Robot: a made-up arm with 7 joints.
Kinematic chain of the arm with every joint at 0, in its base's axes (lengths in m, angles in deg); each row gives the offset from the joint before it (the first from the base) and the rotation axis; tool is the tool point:
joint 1: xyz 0 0 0.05 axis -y
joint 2: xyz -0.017 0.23 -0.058 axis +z
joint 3: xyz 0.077 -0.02 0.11 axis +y
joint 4: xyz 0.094 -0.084 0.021 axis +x
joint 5: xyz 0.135 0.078 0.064 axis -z
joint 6: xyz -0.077 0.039 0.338 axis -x
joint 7: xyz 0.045 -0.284 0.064 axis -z
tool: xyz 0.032 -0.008 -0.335
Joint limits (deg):
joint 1: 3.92..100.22
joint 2: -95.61..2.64
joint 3: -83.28..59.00
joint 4: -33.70..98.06
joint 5: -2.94..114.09
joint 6: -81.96..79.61
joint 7: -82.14..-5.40
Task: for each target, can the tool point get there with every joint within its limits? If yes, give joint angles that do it. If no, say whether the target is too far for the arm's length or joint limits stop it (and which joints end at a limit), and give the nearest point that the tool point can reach.
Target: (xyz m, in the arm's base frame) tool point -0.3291 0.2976 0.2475
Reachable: yes | joints 61.65 -69.76 -2.68 -18.12 85.81 36.96 -32.11
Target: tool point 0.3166 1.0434 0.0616
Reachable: no: joint limits stop it (at a limit: joint 1, joint 2, joint 3, joint 5, joint 6, joint 7) | nearest point 0.1746 0.7731 0.1625 | short by 0.322 m
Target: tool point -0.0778 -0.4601 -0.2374
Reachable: yes | joints 85.45 -47.71 42.52 50.63 8.43 64.11 -30.99
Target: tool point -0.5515 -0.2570 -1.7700
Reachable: no: too far | nearest point -0.2465 -0.0107 -0.7497 | short by 1.093 m
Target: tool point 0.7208 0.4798 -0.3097
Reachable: no: joint limits stop it (at a limit: joint 1, joint 2, joint 6, joint 7) | nearest point 0.4749 0.3372 -0.1543 | short by 0.324 m
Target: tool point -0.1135 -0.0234 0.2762
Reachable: yes | joints 17.40 -74.03 -26.73 73.51 20.43 -41.25 -18.56
